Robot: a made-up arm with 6 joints. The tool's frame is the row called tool. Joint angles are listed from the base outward. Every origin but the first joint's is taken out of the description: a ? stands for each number. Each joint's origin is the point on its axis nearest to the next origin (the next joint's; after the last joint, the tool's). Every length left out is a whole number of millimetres.
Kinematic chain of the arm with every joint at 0, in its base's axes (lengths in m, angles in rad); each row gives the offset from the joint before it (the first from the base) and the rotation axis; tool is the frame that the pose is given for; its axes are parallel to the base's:
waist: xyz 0 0 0.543 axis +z
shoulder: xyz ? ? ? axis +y
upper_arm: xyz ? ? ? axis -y
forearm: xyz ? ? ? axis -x
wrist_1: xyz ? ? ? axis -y
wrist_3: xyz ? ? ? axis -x
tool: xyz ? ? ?
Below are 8 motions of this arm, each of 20 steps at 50 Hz.
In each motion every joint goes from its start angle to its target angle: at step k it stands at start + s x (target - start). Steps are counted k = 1, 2, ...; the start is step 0. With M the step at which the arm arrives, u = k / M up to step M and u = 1 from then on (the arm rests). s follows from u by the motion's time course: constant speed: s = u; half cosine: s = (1 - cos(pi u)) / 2; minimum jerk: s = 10 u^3 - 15 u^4 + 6 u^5.
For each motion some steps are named. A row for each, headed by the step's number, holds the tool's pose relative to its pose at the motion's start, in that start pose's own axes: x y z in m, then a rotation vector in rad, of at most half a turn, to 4 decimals.
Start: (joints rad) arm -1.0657 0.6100 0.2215 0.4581 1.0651 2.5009
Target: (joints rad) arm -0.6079 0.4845 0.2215 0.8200 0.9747 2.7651
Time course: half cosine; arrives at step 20
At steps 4, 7, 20:
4: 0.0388 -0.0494 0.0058 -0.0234 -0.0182 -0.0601
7: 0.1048 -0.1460 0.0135 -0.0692 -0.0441 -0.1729
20: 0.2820 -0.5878 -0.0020 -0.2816 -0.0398 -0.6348

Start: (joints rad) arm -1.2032 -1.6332 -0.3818 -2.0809 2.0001 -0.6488
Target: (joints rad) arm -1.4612 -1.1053 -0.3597 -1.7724 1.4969 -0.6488
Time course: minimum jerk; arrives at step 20
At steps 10, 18, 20:
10: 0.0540 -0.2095 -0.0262 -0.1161 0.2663 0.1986
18: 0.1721 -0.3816 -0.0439 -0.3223 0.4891 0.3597
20: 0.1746 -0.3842 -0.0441 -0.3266 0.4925 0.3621

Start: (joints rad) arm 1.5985 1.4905 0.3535 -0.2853 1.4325 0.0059
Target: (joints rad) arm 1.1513 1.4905 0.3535 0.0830 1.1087 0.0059
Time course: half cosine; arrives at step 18
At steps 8, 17, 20:
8: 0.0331 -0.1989 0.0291 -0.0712 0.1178 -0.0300
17: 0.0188 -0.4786 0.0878 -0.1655 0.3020 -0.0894
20: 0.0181 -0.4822 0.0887 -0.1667 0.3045 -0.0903

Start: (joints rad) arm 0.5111 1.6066 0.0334 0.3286 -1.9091 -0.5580
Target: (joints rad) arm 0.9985 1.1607 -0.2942 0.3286 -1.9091 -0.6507
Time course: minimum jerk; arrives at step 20
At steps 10, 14, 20:
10: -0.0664 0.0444 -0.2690 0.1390 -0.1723 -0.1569
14: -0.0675 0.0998 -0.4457 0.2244 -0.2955 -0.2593
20: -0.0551 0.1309 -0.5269 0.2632 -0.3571 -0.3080

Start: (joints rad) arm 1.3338 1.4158 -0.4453 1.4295 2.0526 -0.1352
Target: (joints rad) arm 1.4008 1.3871 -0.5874 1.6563 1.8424 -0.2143
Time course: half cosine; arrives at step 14
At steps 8, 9, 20:
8: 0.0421 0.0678 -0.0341 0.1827 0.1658 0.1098
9: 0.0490 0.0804 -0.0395 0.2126 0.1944 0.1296
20: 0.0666 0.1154 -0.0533 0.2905 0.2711 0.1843

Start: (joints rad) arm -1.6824 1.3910 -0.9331 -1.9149 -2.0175 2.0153
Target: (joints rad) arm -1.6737 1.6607 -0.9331 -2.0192 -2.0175 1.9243
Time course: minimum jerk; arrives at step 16
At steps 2, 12, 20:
2: -0.0004 -0.0003 -0.0014 0.0044 -0.0022 -0.0028
12: -0.0237 -0.0105 -0.0773 0.2429 -0.1227 -0.1588
20: -0.0264 -0.0107 -0.0863 0.2703 -0.1370 -0.1777

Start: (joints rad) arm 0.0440 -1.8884 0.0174 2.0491 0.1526 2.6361
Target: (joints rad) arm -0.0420 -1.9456 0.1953 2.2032 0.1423 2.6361
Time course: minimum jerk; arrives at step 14
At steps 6, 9, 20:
6: -0.0347 0.0593 -0.0570 -0.0973 0.0016 0.0762
9: -0.0764 0.1158 -0.1200 -0.1977 0.0010 0.1575
20: -0.1058 0.1487 -0.1617 -0.2607 -0.0005 0.2102

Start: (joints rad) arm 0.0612 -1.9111 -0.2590 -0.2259 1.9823 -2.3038
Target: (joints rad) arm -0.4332 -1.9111 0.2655 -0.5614 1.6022 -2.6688
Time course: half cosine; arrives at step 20
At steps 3, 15, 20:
3: 0.0185 -0.0250 -0.0129 0.0317 0.0075 0.0019
15: 0.1995 -0.3865 -0.3589 0.6085 0.0654 -0.0149
20: 0.2088 -0.4442 -0.4507 0.7348 0.0636 -0.0316

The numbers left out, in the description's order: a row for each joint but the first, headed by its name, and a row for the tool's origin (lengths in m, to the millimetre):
shoulder: 0 0 0
upper_arm: 0 0 0.744
forearm: 0.862 0 0
wrist_1: 0 -0.231 0
wrist_3: 0 0 0
tool: 0 0 0

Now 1 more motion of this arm.
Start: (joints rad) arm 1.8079 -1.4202 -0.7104 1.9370 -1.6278 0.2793
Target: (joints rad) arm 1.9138 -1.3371 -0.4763 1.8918 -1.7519 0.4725
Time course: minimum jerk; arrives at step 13
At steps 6, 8, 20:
6: 0.0423 -0.0637 -0.0136 -0.0149 0.0245 0.0670
8: 0.0717 -0.1030 -0.0231 -0.0267 0.0366 0.1148
20: 0.1036 -0.1416 -0.0332 -0.0407 0.0455 0.1674

